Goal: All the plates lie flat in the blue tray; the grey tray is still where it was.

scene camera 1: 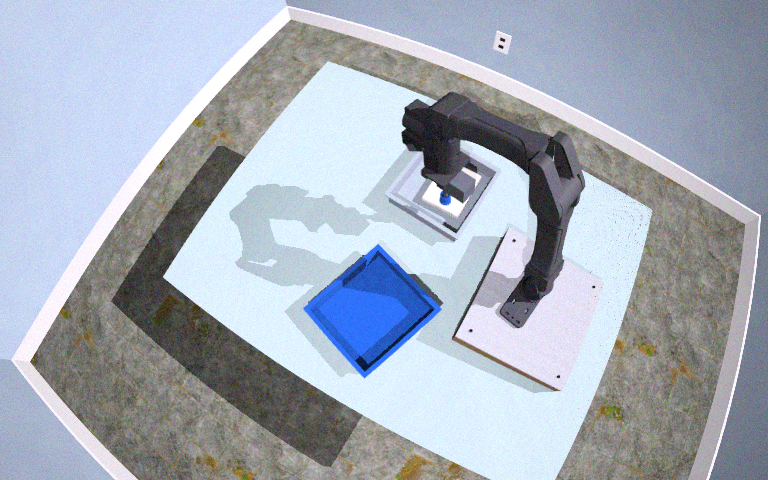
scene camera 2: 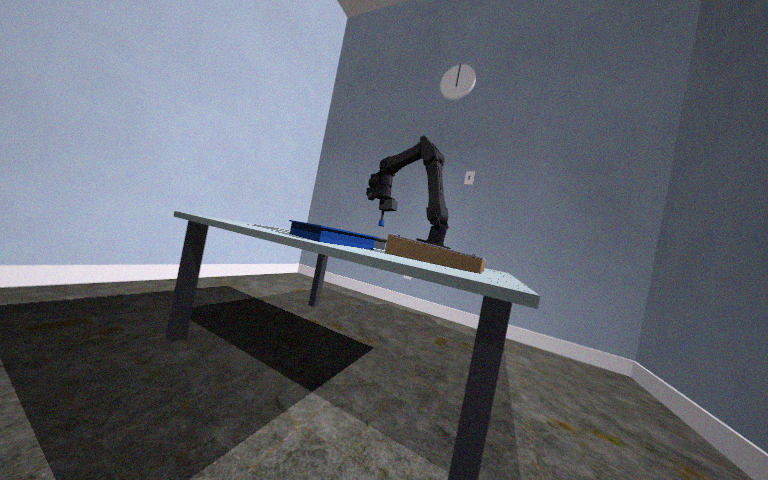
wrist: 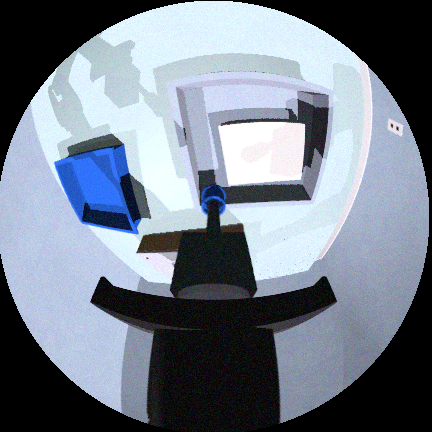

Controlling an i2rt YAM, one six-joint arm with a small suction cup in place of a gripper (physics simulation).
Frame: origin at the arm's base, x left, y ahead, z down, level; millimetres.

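Seen in the pictures: hand, tool point: (scene camera 1: 445,200) (scene camera 2: 381,225) (wrist: 213,194); arm's base, link origin: (scene camera 1: 530,289) (scene camera 2: 434,245).
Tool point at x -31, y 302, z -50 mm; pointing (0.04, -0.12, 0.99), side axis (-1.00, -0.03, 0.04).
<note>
Pixels of each thing's top centre, then the offset from my tool point to it.
- white square plate, top centre: (wrist: 266,153) (scene camera 1: 452,186) dx -88, dy +29, dz +85 mm
- grey tray, top centre: (wrist: 264,146) (scene camera 1: 445,181) (scene camera 2: 380,238) dx -73, dy +47, dz +60 mm
- blue tray, top centre: (scene camera 1: 371,309) (wrist: 88,196) (scene camera 2: 334,228) dx +312, dy -25, dz +60 mm
My suction cup (scene camera 1: 445,199) (scene camera 2: 381,223) (wrist: 213,197) is blue and points down over the grey tray. Its underside bears no plate; I count it as open. In scene camera 2 it hangs above the level of the tray rims. A white square plate (scene camera 1: 454,209) (wrist: 287,150) lies inside the grey tray (scene camera 1: 416,215) (wrist: 240,77), below the cup and apart from it. I cannot tell whether more plates lie under it. The arm hides part of this tray in scene camera 1. The blue tray (scene camera 1: 362,316) (scene camera 2: 345,237) (wrist: 95,175) shows no plate on its floor.
A thick light board (scene camera 1: 543,339) (scene camera 2: 433,254) with a brown side carries the arm's base, beside both trays. The blue tray's raised walls stand near the board's corner. The pale table (scene camera 1: 317,130) (scene camera 2: 419,273) bears the trays and the board. A wall runs behind the table.
</note>
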